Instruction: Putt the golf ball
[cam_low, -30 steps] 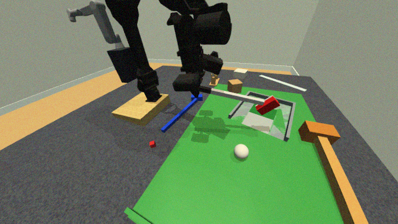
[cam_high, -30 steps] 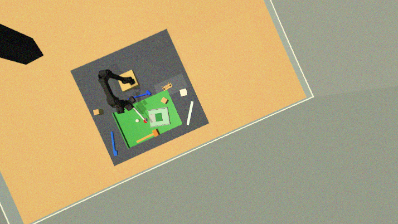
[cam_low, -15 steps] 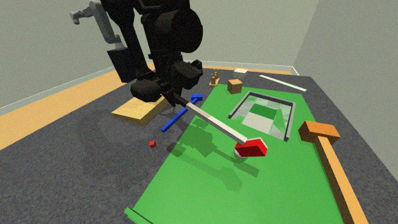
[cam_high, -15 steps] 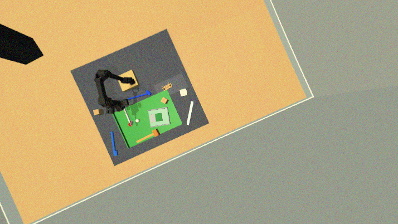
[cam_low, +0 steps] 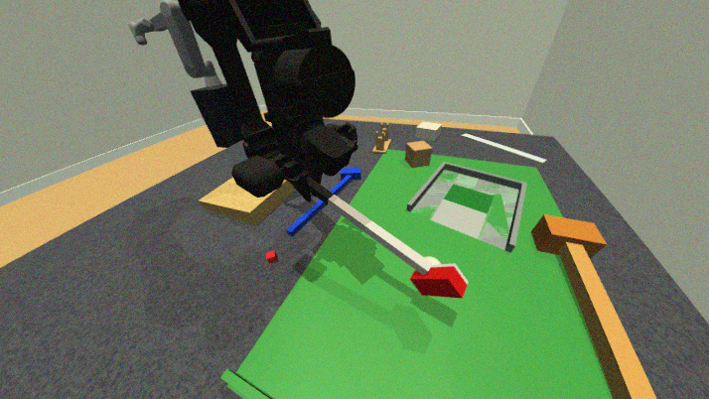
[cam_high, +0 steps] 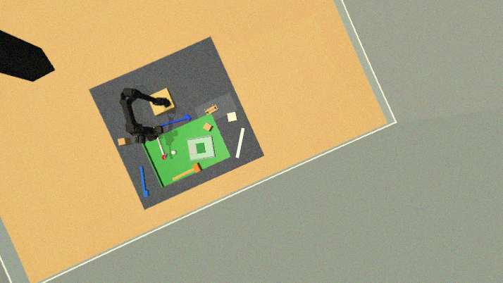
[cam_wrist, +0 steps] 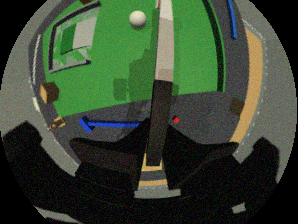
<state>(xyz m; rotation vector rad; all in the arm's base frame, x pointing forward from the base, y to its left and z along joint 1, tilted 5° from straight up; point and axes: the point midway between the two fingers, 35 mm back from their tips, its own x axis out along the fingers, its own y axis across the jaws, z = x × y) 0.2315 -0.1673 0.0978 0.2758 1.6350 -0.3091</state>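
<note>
The red cube lies 110 mm below my gripper tip, 80 mm behind it and 60 mm to the right of it. The rest, counted from my gripper tip: red putter 110 mm ahead, 40 mm to the right; then white golf ball 210 mm ahead, 100 mm below, 30 mm to the right; then blue putter 150 mm to the left, 110 mm below, 50 mm behind.
</note>
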